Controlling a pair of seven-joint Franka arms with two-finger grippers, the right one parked.
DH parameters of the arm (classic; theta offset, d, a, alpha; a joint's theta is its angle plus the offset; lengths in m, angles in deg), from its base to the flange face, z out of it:
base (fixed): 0 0 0 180
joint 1: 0 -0.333 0 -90
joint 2: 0 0 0 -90
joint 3: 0 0.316 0.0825 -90
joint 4: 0 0 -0.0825 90
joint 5: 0 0.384 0 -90
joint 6: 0 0 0.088 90
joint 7: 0 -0.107 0 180
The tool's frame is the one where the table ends.
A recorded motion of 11 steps. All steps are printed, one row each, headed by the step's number.
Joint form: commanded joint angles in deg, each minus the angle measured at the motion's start. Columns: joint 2, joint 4, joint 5, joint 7, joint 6, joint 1, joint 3.
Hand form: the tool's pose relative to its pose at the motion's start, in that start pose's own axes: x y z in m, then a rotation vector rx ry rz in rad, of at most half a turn. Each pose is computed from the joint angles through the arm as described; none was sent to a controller.
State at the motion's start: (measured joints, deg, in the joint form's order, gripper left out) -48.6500 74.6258 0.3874 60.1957 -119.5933 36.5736 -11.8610
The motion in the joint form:
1: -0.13 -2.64 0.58 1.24 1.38 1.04 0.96
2: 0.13 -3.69 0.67 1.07 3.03 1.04 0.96
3: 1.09 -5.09 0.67 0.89 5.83 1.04 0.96
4: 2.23 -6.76 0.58 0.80 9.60 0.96 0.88
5: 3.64 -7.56 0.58 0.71 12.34 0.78 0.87
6: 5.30 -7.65 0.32 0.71 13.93 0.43 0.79
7: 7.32 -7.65 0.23 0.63 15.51 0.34 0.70
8: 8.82 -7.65 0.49 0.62 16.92 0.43 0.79
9: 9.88 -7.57 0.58 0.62 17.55 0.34 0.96
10: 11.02 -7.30 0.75 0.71 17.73 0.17 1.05
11: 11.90 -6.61 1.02 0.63 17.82 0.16 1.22
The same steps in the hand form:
1: 0.0008 0.0078 -0.0157 -0.0044 0.0271 -0.0113
2: 0.0010 0.0087 -0.0250 0.0020 0.0261 -0.0074
3: -0.0005 0.0094 -0.0446 0.0103 0.0245 -0.0028
4: -0.0031 0.0087 -0.0675 0.0253 0.0168 -0.0007
5: -0.0050 0.0059 -0.0884 0.0351 0.0152 0.0003
6: -0.0067 0.0024 -0.1086 0.0318 0.0157 -0.0028
7: -0.0125 -0.0002 -0.1319 0.0269 0.0216 0.0018
8: -0.0173 -0.0030 -0.1485 0.0309 0.0304 0.0061
9: -0.0181 -0.0060 -0.1603 0.0286 0.0386 0.0043
10: -0.0187 -0.0091 -0.1723 0.0214 0.0504 0.0013
11: -0.0197 -0.0121 -0.1774 0.0243 0.0587 0.0026

